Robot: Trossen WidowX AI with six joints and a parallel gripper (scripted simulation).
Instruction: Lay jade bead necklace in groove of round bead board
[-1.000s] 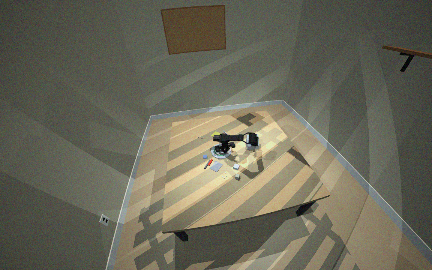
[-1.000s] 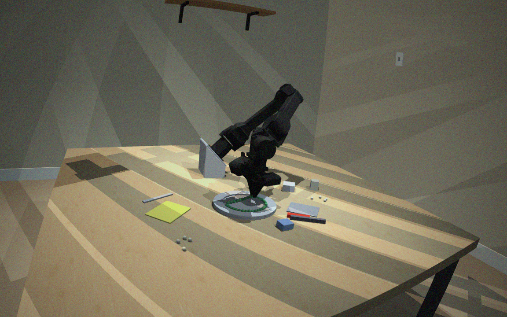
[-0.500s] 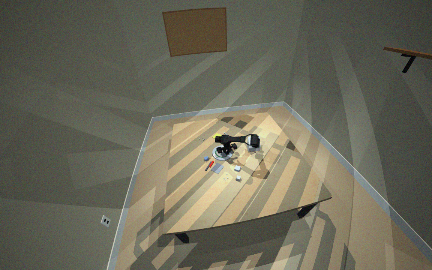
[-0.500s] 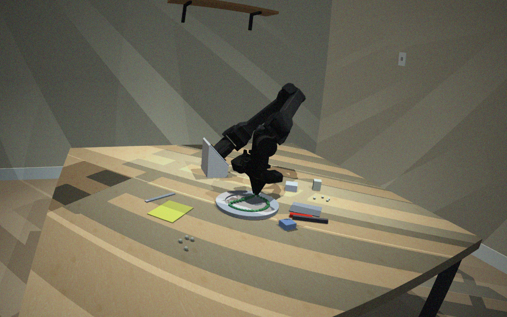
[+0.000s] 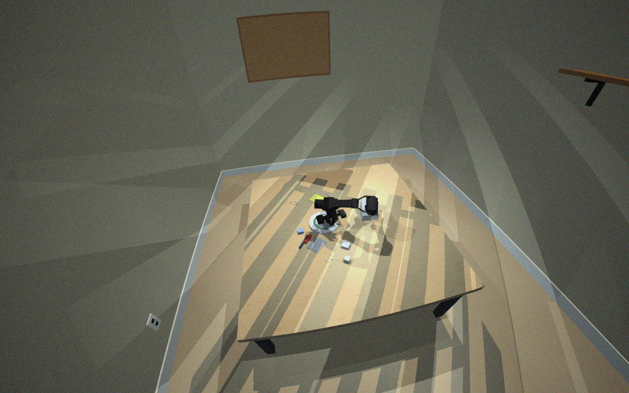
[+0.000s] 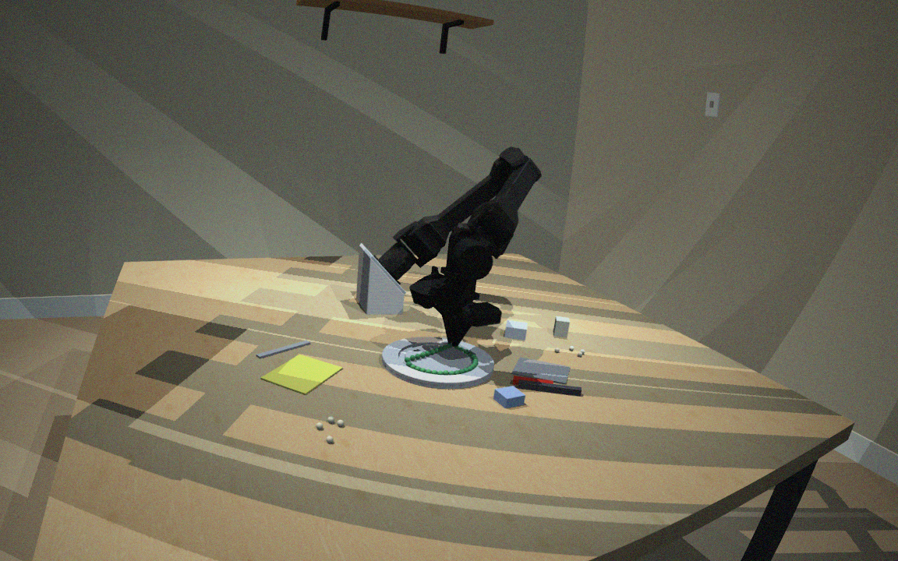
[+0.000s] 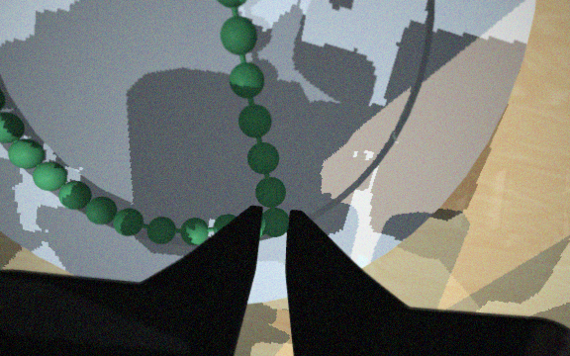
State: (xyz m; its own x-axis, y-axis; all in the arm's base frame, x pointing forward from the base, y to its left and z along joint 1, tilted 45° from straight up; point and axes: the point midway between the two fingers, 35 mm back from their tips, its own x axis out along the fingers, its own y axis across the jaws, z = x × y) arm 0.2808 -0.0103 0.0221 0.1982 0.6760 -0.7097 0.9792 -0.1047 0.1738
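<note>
Now: gripper tip 30 mm short of the round grey bead board, 50 mm to the left of it and 10 mm above it. From my gripper tip the other things lie so: grey plate 130 mm ahead, 110 mm to the left, 10 mm below; then blue block 200 mm ahead, 20 mm to the right, 10 mm below; then red and black pen 190 mm ahead, 60 mm to the left, 10 mm below.
</note>
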